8 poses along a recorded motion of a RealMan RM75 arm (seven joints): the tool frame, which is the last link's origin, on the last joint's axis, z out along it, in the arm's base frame.
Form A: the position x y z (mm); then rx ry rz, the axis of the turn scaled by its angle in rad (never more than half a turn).
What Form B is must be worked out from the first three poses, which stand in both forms.
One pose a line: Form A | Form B
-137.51, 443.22, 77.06, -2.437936, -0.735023, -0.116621 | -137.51, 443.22, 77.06, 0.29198, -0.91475, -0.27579, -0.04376
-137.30, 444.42, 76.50, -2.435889, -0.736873, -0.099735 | -137.30, 444.42, 76.50, 0.29300, -0.91445, -0.27663, -0.03744
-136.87, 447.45, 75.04, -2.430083, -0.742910, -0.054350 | -136.87, 447.45, 75.04, 0.29548, -0.91340, -0.27924, -0.02043
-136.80, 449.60, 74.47, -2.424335, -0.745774, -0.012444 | -136.80, 449.60, 74.47, 0.29796, -0.91237, -0.28066, -0.00468
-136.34, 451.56, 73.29, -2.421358, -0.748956, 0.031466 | -136.34, 451.56, 73.29, 0.29879, -0.91163, -0.28198, 0.01185
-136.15, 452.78, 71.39, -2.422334, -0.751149, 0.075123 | -136.15, 452.78, 71.39, 0.29760, -0.91146, -0.28264, 0.02827
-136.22, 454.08, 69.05, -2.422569, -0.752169, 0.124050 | -136.22, 454.08, 69.05, 0.29643, -0.91101, -0.28285, 0.04665
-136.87, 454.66, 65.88, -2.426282, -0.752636, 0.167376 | -136.87, 454.66, 65.88, 0.29349, -0.91107, -0.28261, 0.06285
